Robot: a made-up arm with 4 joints.
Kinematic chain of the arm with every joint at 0, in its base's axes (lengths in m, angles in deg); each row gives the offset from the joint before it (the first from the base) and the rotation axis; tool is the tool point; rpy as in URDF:
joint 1: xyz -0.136 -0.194 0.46 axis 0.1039 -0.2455 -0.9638
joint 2: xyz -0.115 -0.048 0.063 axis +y
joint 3: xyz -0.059 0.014 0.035 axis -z
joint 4: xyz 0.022 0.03 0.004 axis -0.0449 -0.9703 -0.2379
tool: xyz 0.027 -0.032 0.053 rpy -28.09 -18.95 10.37
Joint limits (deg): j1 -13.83..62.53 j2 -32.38..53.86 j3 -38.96..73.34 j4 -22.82..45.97
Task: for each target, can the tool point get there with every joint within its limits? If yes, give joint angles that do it. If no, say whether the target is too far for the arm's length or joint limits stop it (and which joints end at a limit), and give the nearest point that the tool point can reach.
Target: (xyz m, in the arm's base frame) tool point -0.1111 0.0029 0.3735
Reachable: no: joint limits stop it (at a limit: joint 1, joint 2, joint 3, joint 4) | nearest point -0.2362 -0.0449 0.5562 | short by 0.227 m
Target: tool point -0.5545 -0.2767 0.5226
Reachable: no: too far | nearest point -0.3614 -0.2209 0.5565 | short by 0.204 m
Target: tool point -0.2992 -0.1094 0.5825
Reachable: yes | joints 49.45 -7.00 8.00 12.63
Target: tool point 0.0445 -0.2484 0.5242
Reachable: no: joint limits stop it (at a limit: joint 1, joint 2) | nearest point -0.1645 -0.2534 0.5673 | short by 0.213 m
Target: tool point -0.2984 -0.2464 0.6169
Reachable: yes | joints -1.61 -7.20 28.86 21.47
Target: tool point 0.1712 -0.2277 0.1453
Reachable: no: too far | nearest point -0.1664 -0.2419 0.5634 | short by 0.538 m
